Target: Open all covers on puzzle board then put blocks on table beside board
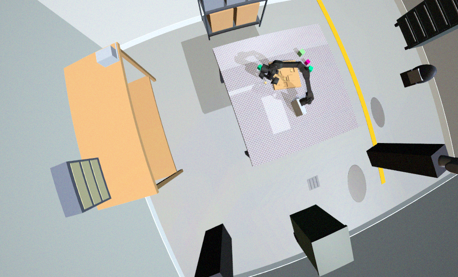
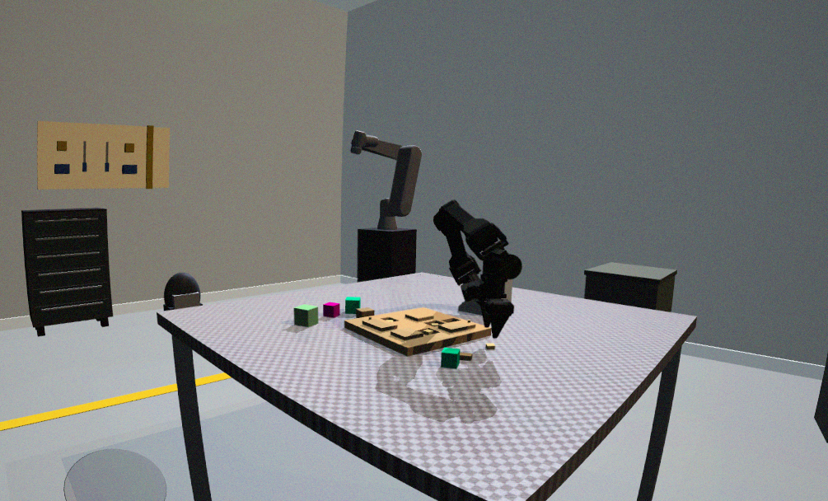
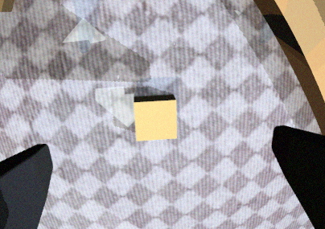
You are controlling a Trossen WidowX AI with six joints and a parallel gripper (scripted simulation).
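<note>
Right now my gripper tip is 22 cm to the left of the puzzle board and 2 cm above it. Round my gripper tip: magenta block: 1 cm ahead, 53 cm to the right, 2 cm below; then light green block: 13 cm ahead, 52 cm to the right, 2 cm below.
</note>
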